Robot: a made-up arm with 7 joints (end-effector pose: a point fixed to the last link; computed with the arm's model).
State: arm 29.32 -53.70 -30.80 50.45 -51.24 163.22 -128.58
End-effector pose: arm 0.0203 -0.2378 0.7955 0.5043 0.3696 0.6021 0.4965
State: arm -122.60 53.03 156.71 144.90 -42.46 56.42 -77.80
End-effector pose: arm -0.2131 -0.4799 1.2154 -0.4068 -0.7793 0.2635 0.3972
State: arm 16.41 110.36 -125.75 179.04 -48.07 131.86 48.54
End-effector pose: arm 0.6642 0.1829 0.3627 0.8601 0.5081 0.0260 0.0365
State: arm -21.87 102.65 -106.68 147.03 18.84 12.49 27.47
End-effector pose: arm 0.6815 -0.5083 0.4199 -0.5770 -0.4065 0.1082 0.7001
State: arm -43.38 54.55 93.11 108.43 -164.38 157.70 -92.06
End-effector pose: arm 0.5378 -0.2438 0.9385 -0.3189 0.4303 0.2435 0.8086
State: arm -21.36 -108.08 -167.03 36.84 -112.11 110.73 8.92
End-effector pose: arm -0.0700 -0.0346 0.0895 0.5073 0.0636 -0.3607 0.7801
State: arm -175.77 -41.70 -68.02 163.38 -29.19 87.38 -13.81
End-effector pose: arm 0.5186 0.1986 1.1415 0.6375 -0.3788 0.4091 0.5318
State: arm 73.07 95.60 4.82 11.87 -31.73 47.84 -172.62
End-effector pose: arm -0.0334 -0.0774 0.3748 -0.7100 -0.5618 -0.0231 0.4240
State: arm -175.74 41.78 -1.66 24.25 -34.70 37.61 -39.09
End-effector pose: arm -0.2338 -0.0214 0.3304 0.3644 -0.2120 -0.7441 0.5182
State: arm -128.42 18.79 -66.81 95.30 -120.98 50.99 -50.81
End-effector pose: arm -0.6000 -0.0070 0.9809 0.3598 0.7064 -0.3325 0.5110
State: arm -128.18 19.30 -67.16 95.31 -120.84 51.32 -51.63
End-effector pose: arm -0.6017 -0.0091 0.9789 0.3695 0.7041 -0.3293 0.5092
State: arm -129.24 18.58 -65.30 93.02 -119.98 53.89 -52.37
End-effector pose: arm -0.6013 0.0018 0.9647 0.3786 0.6903 -0.3451 0.5109
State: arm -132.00 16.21 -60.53 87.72 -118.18 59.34 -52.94
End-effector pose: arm -0.5947 0.0261 0.9341 0.3877 0.6607 -0.3826 0.5165
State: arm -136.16 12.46 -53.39 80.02 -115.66 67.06 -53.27
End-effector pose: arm -0.5766 0.0529 0.8918 0.3999 0.6183 -0.4304 0.5220
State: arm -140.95 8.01 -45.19 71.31 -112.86 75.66 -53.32
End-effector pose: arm -0.5457 0.0711 0.8485 0.4162 0.5735 -0.4729 0.5237
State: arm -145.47 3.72 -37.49 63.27 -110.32 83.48 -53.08
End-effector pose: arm -0.5089 0.0783 0.8145 0.4340 0.5381 -0.5014 0.5202
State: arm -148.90 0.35 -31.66 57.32 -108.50 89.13 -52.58
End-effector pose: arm -0.4771 0.0788 0.7938 0.4471 0.5183 -0.5167 0.5142
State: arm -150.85 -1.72 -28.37 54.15 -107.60 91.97 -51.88
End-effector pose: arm -0.4583 0.0777 0.7856 0.4501 0.5127 -0.5245 0.5094
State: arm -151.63 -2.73 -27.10 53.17 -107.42 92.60 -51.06
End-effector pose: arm -0.4512 0.0768 0.7856 0.4439 0.5154 -0.5291 0.5073
